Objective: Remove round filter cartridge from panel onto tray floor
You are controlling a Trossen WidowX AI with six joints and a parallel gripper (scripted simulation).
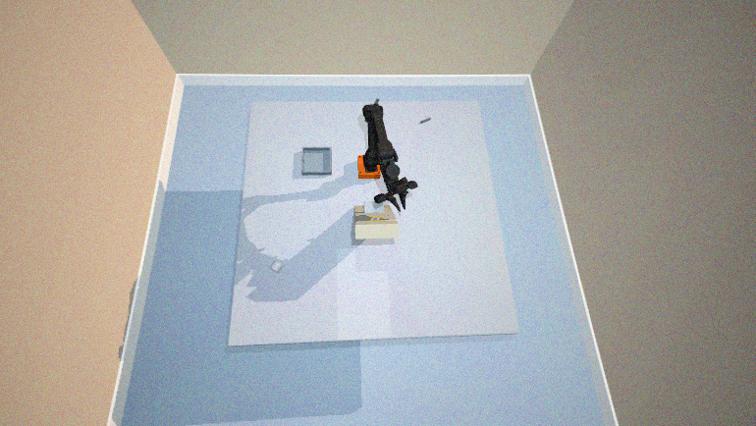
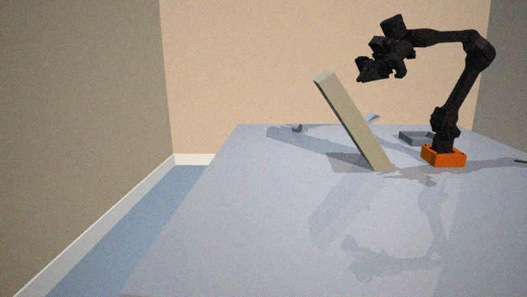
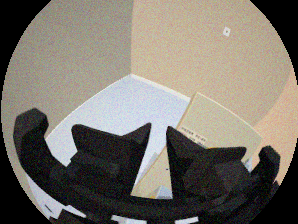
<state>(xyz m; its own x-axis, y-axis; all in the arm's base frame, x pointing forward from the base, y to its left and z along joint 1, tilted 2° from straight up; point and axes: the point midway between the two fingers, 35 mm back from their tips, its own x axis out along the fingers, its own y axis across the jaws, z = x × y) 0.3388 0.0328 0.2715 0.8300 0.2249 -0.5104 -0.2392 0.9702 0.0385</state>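
My gripper tip is now 10 mm short of the white round filter cartridge, 120 mm to the left of it and 70 mm above it. The rest, counted from my gripper tip: small grey block (60 mm ahead, 590 mm to the right, 270 mm below); beige service panel (40 mm behind, 110 mm to the right, 140 mm below); grey tray (470 mm behind, 320 mm to the right, 290 mm below).
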